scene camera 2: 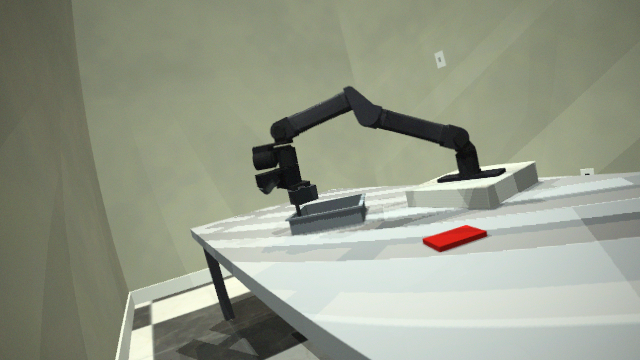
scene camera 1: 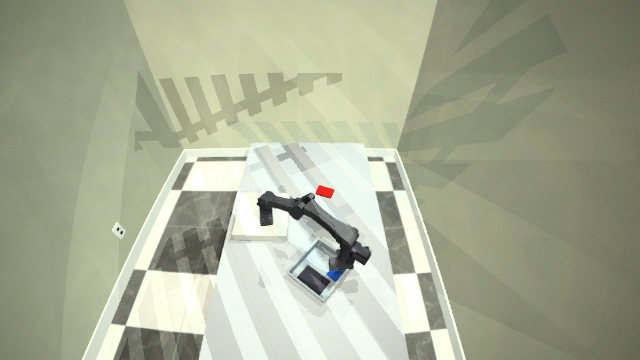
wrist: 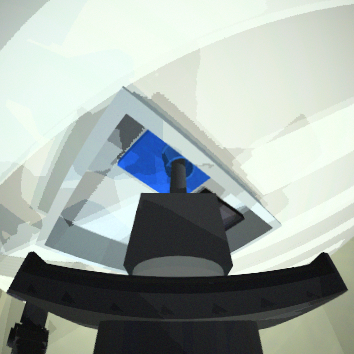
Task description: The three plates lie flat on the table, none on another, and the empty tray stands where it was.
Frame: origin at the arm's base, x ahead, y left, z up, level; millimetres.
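Seen in the pictures: hand, its tool point: (scene camera 1: 340, 274) (wrist: 177, 148); arm's base, origin of its link: (scene camera 2: 470, 177) (scene camera 1: 266, 210).
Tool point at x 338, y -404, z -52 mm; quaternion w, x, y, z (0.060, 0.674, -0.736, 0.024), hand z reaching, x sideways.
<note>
Pixels of each thing's top centre, then the offset from my tool point to it.
- grey tray, centre of its top: (wrist: 160, 242) (scene camera 2: 328, 205) (scene camera 1: 320, 267) 95 mm back, 34 mm left, 46 mm up
- blue plate, centre of its top: (wrist: 166, 170) (scene camera 1: 336, 271) 19 mm back, 14 mm left, 8 mm up
- dark plate, centre of its top: (wrist: 192, 231) (scene camera 1: 312, 280) 141 mm back, 11 mm right, 10 mm up
- red plate, centre of its top: (scene camera 2: 453, 235) (scene camera 1: 325, 191) 23 mm ahead, 534 mm left, 6 mm up
My suction cup (scene camera 2: 297, 211) (wrist: 178, 166) is down inside the grey tray (scene camera 1: 306, 286) (scene camera 2: 326, 220) (wrist: 165, 128) and sits on the blue plate (scene camera 1: 333, 276) (wrist: 144, 161), which lies flat on the tray floor by one wall. A dark plate (scene camera 1: 313, 278) (wrist: 230, 217) lies flat in the same tray beside the blue one, partly hidden by my wrist in the wrist view. The red plate (scene camera 1: 324, 191) (scene camera 2: 453, 237) lies flat on the table, well away from the tray. In scene camera 2 the tray wall hides both plates inside it.
My arm's base stands on a white block (scene camera 1: 250, 223) (scene camera 2: 474, 194) at the table's left side. The tray stands near the table's front right part. The table edge (scene camera 2: 250, 286) drops to a checkered floor.
</note>
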